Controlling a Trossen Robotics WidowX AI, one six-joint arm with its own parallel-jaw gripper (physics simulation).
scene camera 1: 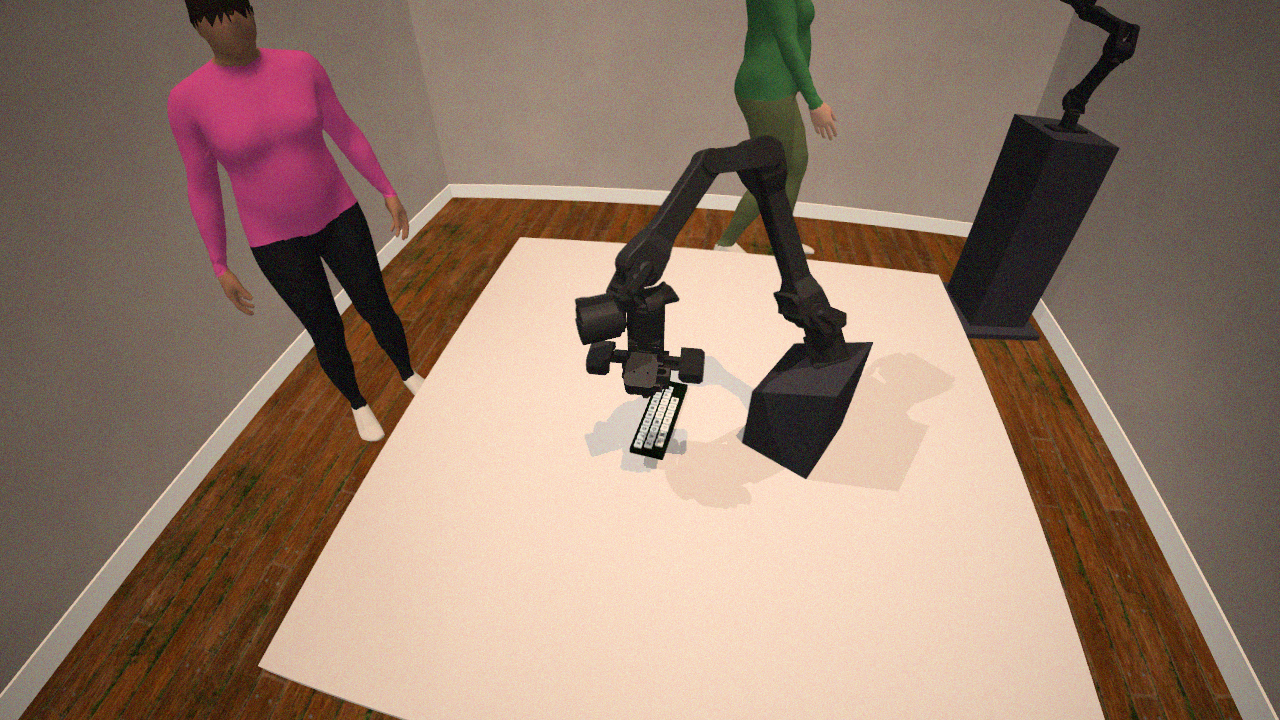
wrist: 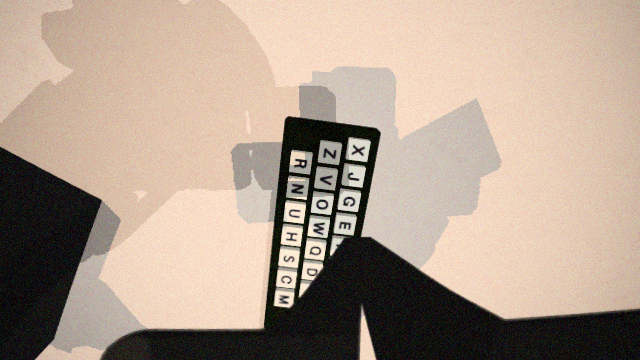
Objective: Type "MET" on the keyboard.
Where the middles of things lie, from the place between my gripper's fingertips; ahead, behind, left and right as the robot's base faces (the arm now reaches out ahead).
My gripper is now 20 mm past the black keyboard point(wrist: 326, 168), 80 mm to the left of it and 140 mm above it.
